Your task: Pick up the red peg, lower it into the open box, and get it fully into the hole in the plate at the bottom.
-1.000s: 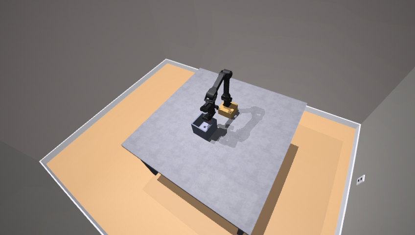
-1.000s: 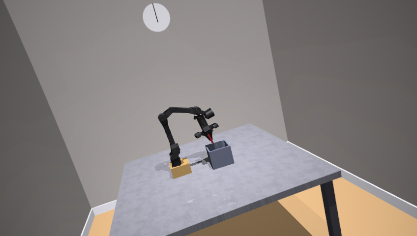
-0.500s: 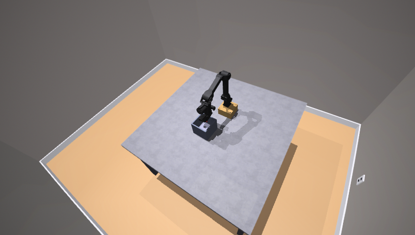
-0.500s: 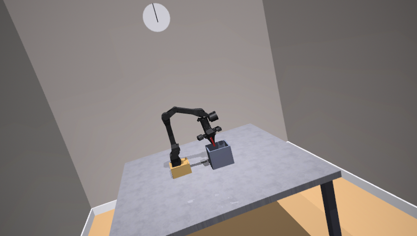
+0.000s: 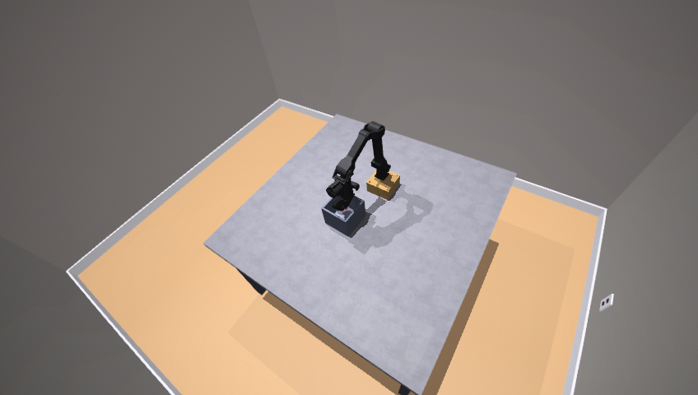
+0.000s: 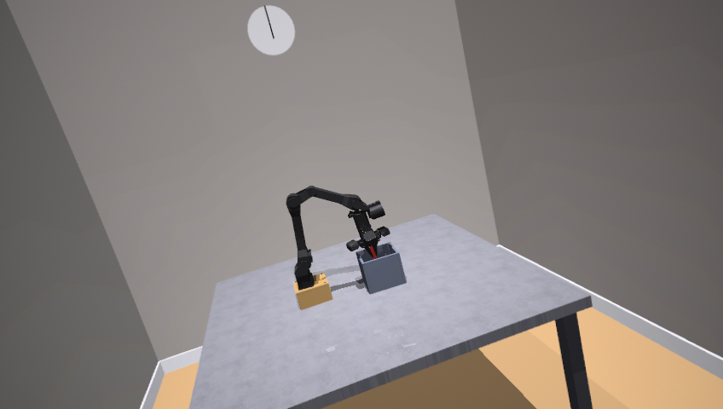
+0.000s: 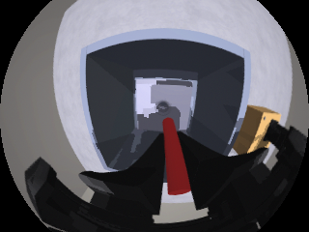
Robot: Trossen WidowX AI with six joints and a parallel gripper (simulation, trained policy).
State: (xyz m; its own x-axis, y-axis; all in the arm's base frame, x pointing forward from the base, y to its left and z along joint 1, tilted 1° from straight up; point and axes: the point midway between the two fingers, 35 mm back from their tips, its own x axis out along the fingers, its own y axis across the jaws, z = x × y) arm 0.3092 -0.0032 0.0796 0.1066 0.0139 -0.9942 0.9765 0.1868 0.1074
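My gripper tip is 20 mm below the red peg. The rest, counted from my gripper tip: plate (10 mm ahead, 10 mm to the right, 70 mm below).
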